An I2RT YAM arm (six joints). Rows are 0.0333 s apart.
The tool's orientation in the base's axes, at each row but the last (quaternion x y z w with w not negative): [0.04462 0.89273 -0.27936 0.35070]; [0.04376 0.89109 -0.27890 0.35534]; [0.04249 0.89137 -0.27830 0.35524]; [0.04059 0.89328 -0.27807 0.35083]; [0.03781 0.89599 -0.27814 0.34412]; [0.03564 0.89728 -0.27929 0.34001]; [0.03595 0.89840 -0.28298 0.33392]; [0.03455 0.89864 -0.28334 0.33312]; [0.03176 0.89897 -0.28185 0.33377]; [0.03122 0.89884 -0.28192 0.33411]
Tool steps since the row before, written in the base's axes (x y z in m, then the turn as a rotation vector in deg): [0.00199 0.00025 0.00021 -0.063 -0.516 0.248]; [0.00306 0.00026 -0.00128 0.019 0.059 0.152]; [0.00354 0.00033 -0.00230 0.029 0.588 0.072]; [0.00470 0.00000 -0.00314 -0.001 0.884 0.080]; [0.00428 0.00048 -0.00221 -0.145 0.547 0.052]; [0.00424 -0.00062 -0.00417 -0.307 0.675 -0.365]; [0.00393 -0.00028 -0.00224 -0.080 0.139 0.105]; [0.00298 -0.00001 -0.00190 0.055 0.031 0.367]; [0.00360 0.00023 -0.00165 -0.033 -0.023 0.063]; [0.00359 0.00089 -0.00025 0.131 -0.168 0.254]
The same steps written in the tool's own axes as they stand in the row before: [-0.00166 0.00066 0.00094 -0.054 -0.567 0.087]; [-0.00146 0.00166 0.00248 -0.121 -0.016 -0.110]; [-0.00116 0.00232 0.00335 -0.141 0.469 -0.334]; [-0.00149 0.00273 0.00472 -0.160 0.707 -0.513]; [-0.00190 0.00256 0.00364 0.009 0.399 -0.405]; [-0.00054 0.00254 0.00538 0.380 0.664 -0.312]; [-0.00162 0.00185 0.00381 -0.020 0.045 -0.185]; [-0.00114 0.00166 0.00290 -0.274 -0.139 -0.211]; [-0.00180 0.00188 0.00299 -0.010 -0.058 -0.046]; [-0.00274 0.00175 0.00178 -0.236 -0.232 0.008]
